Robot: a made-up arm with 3 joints. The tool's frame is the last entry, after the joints.
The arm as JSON. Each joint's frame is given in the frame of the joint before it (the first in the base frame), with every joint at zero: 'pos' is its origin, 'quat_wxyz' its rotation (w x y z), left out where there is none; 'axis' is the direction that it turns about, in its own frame. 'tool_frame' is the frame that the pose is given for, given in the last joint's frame.
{
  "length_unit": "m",
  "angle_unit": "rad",
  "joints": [
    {
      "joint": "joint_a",
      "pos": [
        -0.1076,
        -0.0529,
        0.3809
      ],
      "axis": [
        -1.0,
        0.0,
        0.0
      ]
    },
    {
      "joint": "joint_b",
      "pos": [
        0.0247,
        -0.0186,
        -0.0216
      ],
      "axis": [
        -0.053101,
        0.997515,
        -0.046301
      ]
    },
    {
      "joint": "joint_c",
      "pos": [
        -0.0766,
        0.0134,
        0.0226
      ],
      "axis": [
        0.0,
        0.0,
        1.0
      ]
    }
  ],
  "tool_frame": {
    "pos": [
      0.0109,
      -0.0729,
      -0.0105
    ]
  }
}
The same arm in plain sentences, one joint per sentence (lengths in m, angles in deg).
The arm has three revolute joints in a row. What follows holds with every joint at zero, and every direction is one of the base frame's.
Joint 1 is mounted 0.1076 m along -x and 0.0529 m along -y and 0.3809 m along +z from the base frame's origin and rotates about -x.
Joint 2 is mounted 0.0247 m along +x and 0.0186 m along -y and 0.0216 m along -z from joint 1 and rotates about the direction (-0.053101, 0.997515, -0.046301).
Joint 3 is mounted 0.0766 m along -x and 0.0134 m along +y and 0.0226 m along +z from joint 2 and rotates about +z.
The tool frame, which is the frame that the pose is given for, is mounted 0.0109 m along +x and 0.0729 m along -y and 0.0105 m along -z from joint 3; its axes are parallel to the base frame's.

